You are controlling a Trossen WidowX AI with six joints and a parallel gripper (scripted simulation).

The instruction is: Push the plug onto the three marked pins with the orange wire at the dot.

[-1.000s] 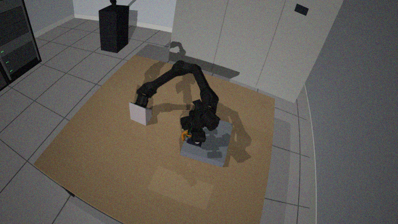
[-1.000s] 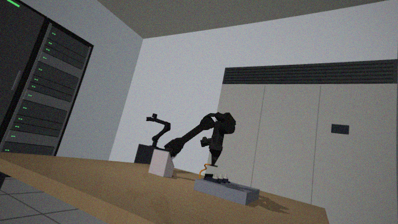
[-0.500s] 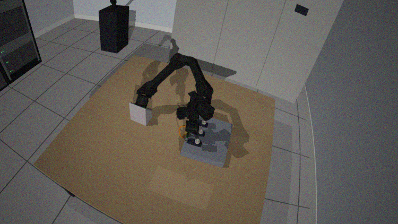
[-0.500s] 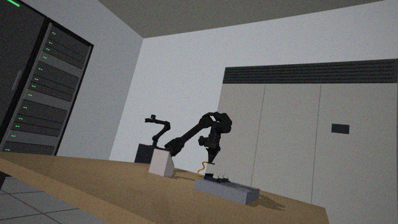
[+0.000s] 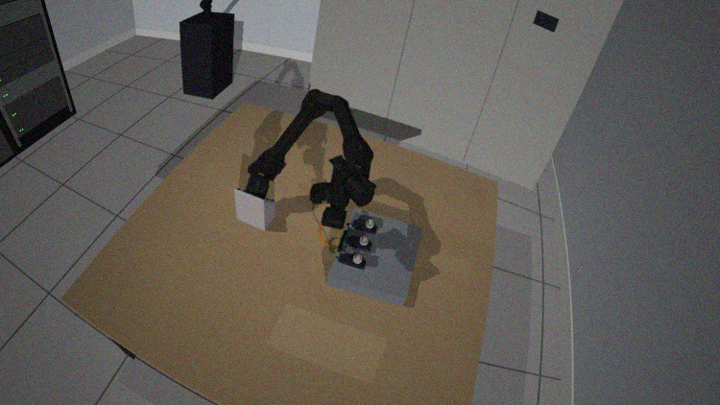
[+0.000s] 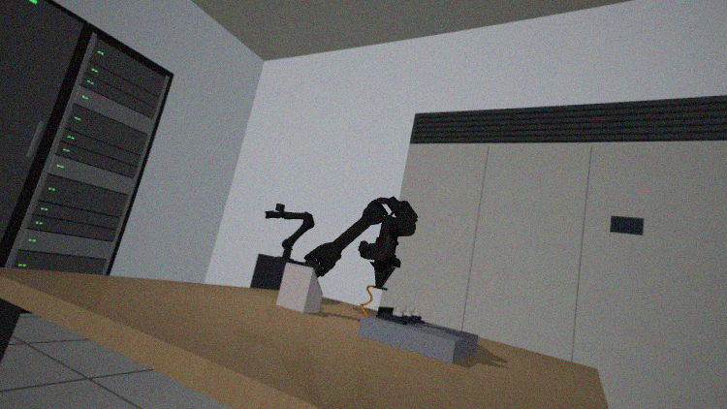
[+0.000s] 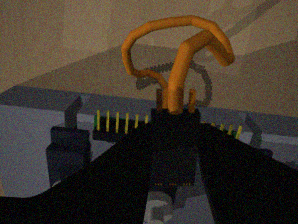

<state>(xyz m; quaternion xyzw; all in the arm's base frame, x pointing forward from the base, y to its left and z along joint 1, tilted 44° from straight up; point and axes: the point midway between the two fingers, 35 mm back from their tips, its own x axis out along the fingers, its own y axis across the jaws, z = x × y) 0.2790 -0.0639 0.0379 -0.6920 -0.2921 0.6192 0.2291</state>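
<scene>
Right now the white band is 30 mm ahead of my gripper tip, 30 mm to the left of it and 50 mm below it. The rest, counted from my gripper tip: grey printed holder: 190 mm ahead, 100 mm below.
</scene>
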